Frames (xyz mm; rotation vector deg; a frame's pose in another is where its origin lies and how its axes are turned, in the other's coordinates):
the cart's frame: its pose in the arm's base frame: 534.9 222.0 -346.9 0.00 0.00 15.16
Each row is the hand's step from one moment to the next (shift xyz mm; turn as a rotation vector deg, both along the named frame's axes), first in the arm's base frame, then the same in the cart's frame.
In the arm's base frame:
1: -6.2 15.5 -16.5 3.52 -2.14 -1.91
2: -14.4 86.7 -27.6 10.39 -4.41 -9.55
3: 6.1 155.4 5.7 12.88 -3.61 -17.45
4: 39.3 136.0 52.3 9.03 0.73 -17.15
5: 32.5 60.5 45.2 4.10 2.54 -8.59
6: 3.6 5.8 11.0 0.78 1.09 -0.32
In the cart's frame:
1: -1.9 16.6 -16.5 2.84 -2.99 -1.91
2: 8.8 87.4 -27.6 8.88 -6.97 -9.55
3: 46.5 148.4 5.7 11.49 -6.85 -17.45
4: 73.5 121.0 52.3 8.91 -1.66 -17.15
5: 47.2 49.9 45.2 4.62 1.38 -8.59
6: 5.0 4.7 11.0 1.04 0.85 -0.32

